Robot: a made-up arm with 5 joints.
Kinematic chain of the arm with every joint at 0, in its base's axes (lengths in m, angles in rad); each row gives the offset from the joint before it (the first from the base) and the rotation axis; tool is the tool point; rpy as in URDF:
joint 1: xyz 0 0 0.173 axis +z
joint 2: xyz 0 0 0 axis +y
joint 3: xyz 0.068 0 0.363 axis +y
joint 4: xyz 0.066 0 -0.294 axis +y
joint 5: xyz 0.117 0 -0.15 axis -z
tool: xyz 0 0 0 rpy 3.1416 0 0
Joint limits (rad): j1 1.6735..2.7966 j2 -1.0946..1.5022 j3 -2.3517..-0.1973 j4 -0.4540..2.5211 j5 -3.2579..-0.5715
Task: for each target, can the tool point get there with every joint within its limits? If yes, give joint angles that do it. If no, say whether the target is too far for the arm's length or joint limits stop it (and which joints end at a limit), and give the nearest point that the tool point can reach.
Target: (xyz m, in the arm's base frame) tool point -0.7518 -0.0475 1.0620
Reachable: no: too far | nearest point -0.4903 0.1762 0.8429 | short by 0.408 m
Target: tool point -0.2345 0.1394 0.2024
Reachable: yes | joints 2.6052 -0.3875 -0.3667 0.8778 -0.8862
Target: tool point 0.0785 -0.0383 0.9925
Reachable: yes | joints 2.6873 -0.5797 -2.0685 0.0294 -1.6220
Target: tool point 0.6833 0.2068 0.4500
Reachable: no: joint limits stop it (at a limit: joint 1, joint 2, joint 3, joint 4) | nearest point 0.5936 -0.2133 0.6889 | short by 0.492 m
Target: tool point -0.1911 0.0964 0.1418
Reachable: yes | joints 2.6744 0.2880 -0.7450 1.9719 -2.2077
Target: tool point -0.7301 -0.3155 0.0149
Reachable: no: joint limits stop it (at a limit: joint 1) | nearest point -0.5462 0.1963 0.0149 | short by 0.544 m
